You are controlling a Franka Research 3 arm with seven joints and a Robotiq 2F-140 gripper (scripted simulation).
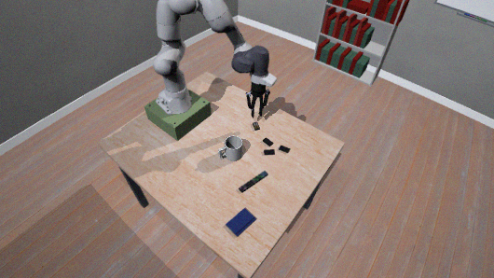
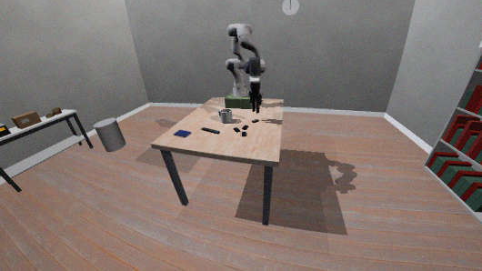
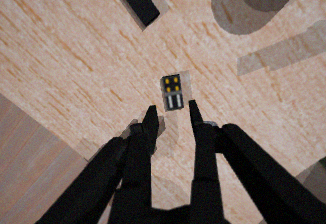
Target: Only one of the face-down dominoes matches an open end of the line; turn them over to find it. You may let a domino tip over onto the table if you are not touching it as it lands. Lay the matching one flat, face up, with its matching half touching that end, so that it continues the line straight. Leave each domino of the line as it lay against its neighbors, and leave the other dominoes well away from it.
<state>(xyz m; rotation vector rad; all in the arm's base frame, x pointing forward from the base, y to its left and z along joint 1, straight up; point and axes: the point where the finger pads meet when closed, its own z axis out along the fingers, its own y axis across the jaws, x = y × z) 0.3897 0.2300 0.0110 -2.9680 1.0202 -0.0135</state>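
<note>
Now: hand 130 mm short of the black domino, 70 mm to the left of it and 110 mm above it. Round my hand: blue book: 300 mm ahead, 530 mm to the right, 110 mm below; then grey mug: 30 mm ahead, 250 mm to the right, 70 mm below.
</note>
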